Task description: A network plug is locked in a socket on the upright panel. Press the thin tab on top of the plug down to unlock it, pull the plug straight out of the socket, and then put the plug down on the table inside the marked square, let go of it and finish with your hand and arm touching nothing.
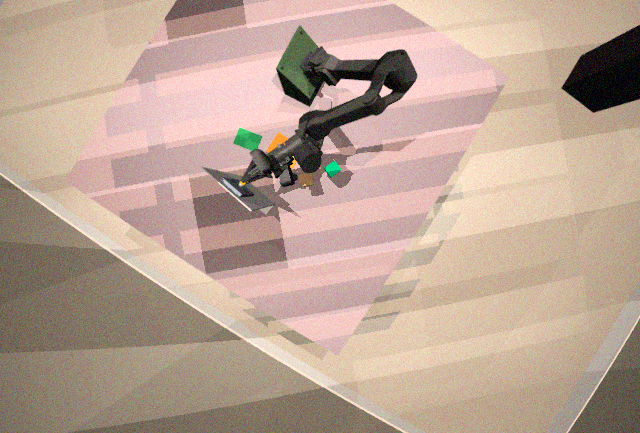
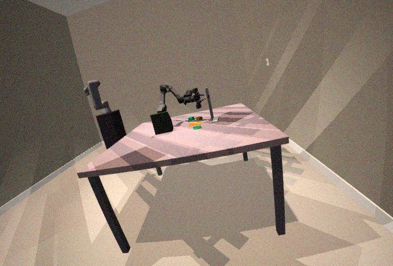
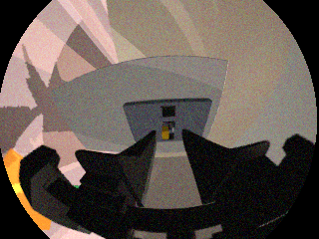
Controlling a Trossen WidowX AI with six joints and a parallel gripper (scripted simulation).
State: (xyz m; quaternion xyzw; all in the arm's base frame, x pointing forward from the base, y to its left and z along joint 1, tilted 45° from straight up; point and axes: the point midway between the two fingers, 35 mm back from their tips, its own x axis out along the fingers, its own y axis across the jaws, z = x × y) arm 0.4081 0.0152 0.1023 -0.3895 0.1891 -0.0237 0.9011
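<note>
The network plug lies 10 mm ahead of my gripper tip. The rest, counted from my gripper tip: orange marked square 230 mm below, 140 mm behind, 10 mm to the right; upright grey panel 90 mm below, 40 mm ahead, 10 mm to the right; tan cube 210 mm below, 130 mm to the left, 110 mm behind.
</note>
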